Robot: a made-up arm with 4 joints.
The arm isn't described. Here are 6 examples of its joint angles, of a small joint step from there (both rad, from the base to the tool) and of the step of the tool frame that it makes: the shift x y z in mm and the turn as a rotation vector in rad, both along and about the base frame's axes.
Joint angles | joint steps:
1: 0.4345 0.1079 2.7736 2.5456 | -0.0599 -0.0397 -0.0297 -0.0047
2: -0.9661 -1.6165 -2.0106 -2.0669 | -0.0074 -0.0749 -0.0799 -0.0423
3: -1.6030 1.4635 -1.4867 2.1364 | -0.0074 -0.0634 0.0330 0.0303
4: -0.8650 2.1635 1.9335 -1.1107 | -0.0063 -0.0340 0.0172 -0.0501
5: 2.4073 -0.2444 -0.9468 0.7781 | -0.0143 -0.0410 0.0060 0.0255
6: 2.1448 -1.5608 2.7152 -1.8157 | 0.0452 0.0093 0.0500 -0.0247
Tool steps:
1: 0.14 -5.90 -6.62 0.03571 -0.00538 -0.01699
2: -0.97 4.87 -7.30 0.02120 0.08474 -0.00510
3: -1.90 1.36 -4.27 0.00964 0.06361 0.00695
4: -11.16 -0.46 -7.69 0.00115 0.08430 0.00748
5: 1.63 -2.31 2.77 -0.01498 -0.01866 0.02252
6: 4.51 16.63 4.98 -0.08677 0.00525 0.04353
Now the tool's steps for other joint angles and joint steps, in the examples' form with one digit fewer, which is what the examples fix.
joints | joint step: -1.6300 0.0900 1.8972 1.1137 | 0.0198 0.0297 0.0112 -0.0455
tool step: -1.4 -2.2 -4.8 0.0274 0.0004 -0.0275
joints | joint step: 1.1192 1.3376 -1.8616 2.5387 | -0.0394 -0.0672 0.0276 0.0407
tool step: -0.6 -6.4 3.0 0.0474 -0.0479 -0.0090
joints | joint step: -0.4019 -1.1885 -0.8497 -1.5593 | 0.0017 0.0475 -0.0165 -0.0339
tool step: 4.4 -4.7 -3.6 0.0194 -0.0248 0.0372
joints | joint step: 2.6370 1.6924 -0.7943 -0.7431 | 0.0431 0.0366 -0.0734 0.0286
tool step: -15.7 -5.5 -10.6 -0.0261 0.1142 -0.0330
